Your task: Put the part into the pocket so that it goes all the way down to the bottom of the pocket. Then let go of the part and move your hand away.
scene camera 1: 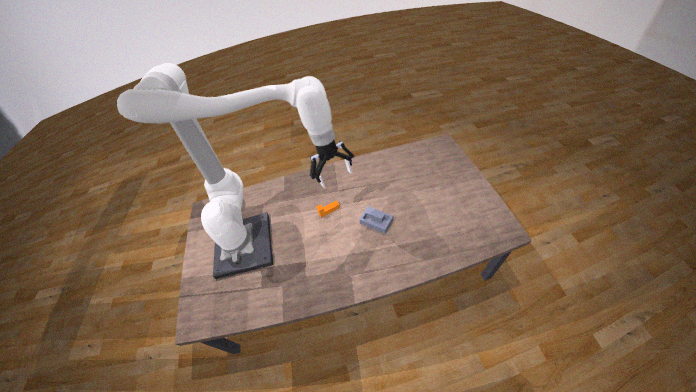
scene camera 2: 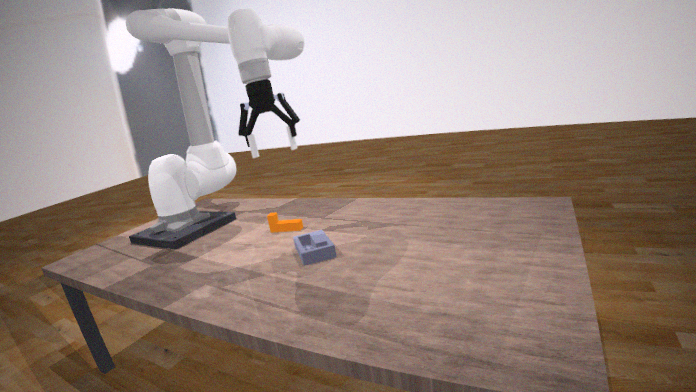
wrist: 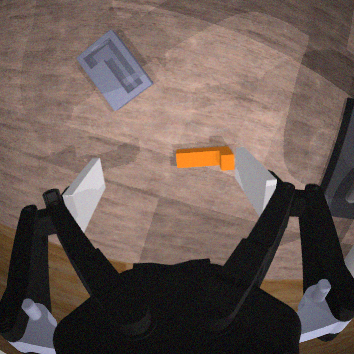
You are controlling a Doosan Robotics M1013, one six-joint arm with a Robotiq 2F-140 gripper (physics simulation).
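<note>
The orange L-shaped part [scene camera 1: 330, 207] [scene camera 2: 287, 225] [wrist: 197, 158] lies on the table, its long arm flat and its short arm standing up at the end nearer the robot base. The blue-grey block [scene camera 1: 372, 227] [scene camera 2: 319, 255] [wrist: 117, 95] with the pocket stands apart from it, farther from the base and turned at an angle in the wrist view. Its pocket opens upward and holds no orange part. My gripper [scene camera 1: 336, 179] [scene camera 2: 274, 152] [wrist: 168, 167] is open and empty, high above the table. In the wrist view the part's short-arm end appears beside the right fingertip.
The wooden table [scene camera 1: 450, 200] [scene camera 2: 450, 275] [wrist: 200, 100] carries the part, the block and the arm's dark base plate [scene camera 1: 260, 250] [scene camera 2: 150, 237] [wrist: 345, 165]. The base plate is at the right edge of the wrist view. Shadows fall across the table top.
</note>
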